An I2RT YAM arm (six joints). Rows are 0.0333 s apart.
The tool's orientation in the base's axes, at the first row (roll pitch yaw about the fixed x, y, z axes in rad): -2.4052, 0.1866, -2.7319
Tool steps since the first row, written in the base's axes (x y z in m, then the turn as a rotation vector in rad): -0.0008, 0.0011, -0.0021, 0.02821, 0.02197, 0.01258; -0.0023, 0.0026, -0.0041, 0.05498, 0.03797, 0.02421; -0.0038, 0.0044, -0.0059, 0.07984, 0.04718, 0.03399; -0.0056, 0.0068, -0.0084, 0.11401, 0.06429, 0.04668; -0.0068, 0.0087, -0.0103, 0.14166, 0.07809, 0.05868; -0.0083, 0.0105, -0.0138, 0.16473, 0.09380, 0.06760; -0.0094, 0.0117, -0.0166, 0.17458, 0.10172, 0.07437
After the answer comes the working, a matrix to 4 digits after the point.
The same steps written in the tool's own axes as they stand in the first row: 0.0007, 0.0023, 0.0006, -0.03636, 0.00262, -0.01039; 0.0018, 0.0050, 0.0006, -0.06891, 0.00177, -0.01730; 0.0028, 0.0078, 0.0003, -0.09673, -0.00247, -0.01980; 0.0039, 0.0115, 0.0001, -0.13658, -0.00454, -0.02520; 0.0046, 0.0144, -0.0001, -0.16913, -0.00740, -0.03079; 0.0059, 0.0183, 0.0009, -0.19773, -0.00600, -0.03703; 0.0070, 0.0212, 0.0018, -0.21096, -0.00648, -0.04252
The tool's axes in the first row as the columns of a matrix, in the base's axes (rounded; the answer above uses it unrounded):
-0.9013, -0.1808, 0.3936
-0.3914, 0.7292, -0.5613
-0.1855, -0.6600, -0.7280

